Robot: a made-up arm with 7 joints.
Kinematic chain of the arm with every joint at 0, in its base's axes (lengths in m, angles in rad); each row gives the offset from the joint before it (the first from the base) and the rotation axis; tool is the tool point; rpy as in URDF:
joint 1: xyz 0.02 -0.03 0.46 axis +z
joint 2: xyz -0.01 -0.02 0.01 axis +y
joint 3: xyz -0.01 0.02 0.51 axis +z
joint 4: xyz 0.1 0 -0.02 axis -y
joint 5: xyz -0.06 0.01 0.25 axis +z
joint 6: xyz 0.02 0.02 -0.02 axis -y
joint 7: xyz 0.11 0 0 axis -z
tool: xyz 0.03 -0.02 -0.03 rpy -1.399 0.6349 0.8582
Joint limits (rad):
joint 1: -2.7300..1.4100
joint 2: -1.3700..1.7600
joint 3: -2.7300..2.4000
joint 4: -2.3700..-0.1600
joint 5: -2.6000..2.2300
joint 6: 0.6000..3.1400
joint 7: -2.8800..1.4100
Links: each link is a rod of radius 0.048 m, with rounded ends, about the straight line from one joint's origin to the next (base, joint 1, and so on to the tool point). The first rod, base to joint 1, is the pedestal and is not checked.
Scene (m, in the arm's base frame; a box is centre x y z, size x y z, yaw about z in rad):
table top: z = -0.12
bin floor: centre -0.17 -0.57 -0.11 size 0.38 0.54 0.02 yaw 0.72
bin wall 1: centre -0.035 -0.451 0 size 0.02 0.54 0.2 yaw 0.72
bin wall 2: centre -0.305 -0.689 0 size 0.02 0.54 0.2 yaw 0.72
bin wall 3: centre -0.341 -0.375 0 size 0.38 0.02 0.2 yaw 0.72
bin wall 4: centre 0.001 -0.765 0 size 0.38 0.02 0.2 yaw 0.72
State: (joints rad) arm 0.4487 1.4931 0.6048 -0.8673 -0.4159 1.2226 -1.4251
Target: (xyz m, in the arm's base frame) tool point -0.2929 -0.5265 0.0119
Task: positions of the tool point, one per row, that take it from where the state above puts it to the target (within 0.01 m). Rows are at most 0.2 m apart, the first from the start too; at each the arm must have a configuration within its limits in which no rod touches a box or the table.
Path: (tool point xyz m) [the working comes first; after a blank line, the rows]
Joints at the target: -1.7334 1.7600 -0.5288 -1.0485 -0.6793 1.2084 -1.2803
Straight joint move there: touches bin wall 1, bin wall 4.

1: 0.5876 0.3209 0.1454
2: 0.6086 0.1316 0.1097
3: 0.5933 -0.0651 0.1188
4: 0.5398 -0.2453 0.1721
5: 0.4550 -0.3869 0.2623
6: 0.3534 -0.4750 0.3765
7: 0.2532 -0.5047 0.4993
8: 0.1717 -0.4819 0.6151
9: 0.0672 -0.5740 0.5008
10: -0.0520 -0.6156 0.3701
11: -0.1606 -0.6089 0.2358
12: -0.2411 -0.5713 0.1122
13: -0.2929 -0.5265 0.0119

